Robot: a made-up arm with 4 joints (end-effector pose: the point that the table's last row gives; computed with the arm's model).
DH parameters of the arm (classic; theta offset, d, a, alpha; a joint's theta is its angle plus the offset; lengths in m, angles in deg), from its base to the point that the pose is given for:
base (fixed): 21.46 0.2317 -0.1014 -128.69
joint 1: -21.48 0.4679 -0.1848 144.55
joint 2: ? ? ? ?
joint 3: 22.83 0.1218 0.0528 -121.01
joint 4: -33.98 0 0.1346 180
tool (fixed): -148.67 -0.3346 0 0
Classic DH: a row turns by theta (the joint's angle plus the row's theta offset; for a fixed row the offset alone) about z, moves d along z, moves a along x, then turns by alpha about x.
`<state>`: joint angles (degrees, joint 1 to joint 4).
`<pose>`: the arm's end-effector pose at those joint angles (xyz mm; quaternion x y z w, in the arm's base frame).
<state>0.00 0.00 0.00 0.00</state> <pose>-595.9 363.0 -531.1 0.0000 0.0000 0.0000 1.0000</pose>
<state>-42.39 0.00 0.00 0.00</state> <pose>-327.9 366.9 -649.1 0.1032 -0.2626 0.2260 0.9324</pose>
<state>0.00 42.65 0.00 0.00</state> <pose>-528.8 194.3 -589.1 -0.0322 -0.1293 0.3384 0.9315</pose>
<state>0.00 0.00 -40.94 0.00</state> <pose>-580.6 560.7 -370.5 0.2723 0.1252 -0.1801 0.9369</pose>
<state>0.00 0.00 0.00 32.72</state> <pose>-539.9 414.1 -531.1 0.0000 0.0000 -0.2816 0.9595</pose>
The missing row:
joint 2: 63.54 -0.1676 0.0311 -47.5
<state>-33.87 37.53 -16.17 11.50</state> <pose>-368.4 300.8 -658.2 0.1261 -0.2340 0.3272 0.9068</pose>
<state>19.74 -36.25 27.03 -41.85</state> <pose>-731.1 332.8 -365.3 -0.1248 0.2693 0.1106 0.9485</pose>
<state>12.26 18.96 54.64 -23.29</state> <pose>-454.2 -4.7 -446.1 -0.3936 -0.0879 0.4949 0.7697</pose>
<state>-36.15 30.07 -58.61 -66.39</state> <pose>-487.2 303.4 -594.4 0.3141 -0.1801 0.7130 0.6005</pose>
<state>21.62 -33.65 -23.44 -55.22</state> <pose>-603.5 573.1 -351.2 0.1832 0.1395 -0.0666 0.9709</pose>
